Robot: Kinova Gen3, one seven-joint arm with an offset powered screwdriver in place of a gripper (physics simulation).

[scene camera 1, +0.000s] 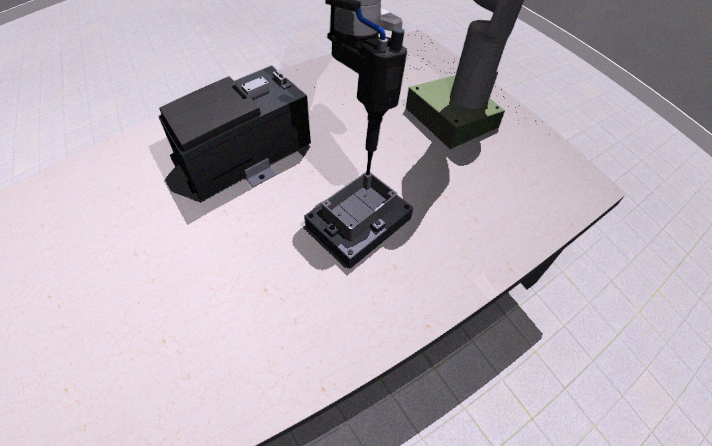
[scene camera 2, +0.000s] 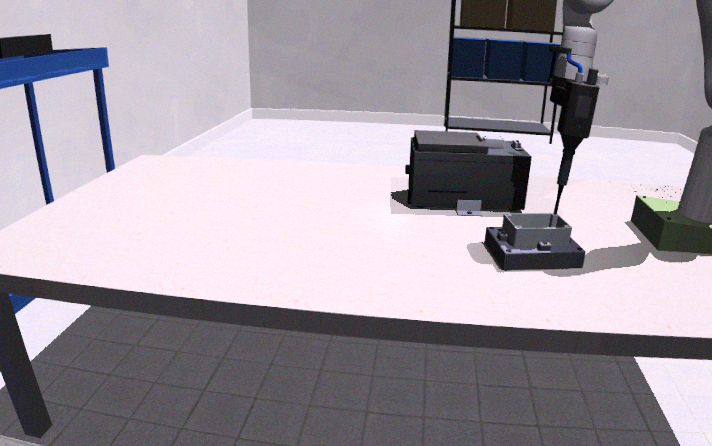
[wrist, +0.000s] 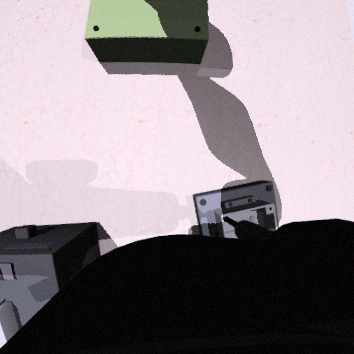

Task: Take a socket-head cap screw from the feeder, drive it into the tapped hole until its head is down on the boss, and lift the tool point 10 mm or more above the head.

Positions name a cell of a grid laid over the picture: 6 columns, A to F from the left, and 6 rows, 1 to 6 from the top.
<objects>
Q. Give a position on a dark fixture plate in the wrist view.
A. D4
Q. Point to a black feeder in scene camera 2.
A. E3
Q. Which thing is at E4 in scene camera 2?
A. A dark fixture plate.
</objects>
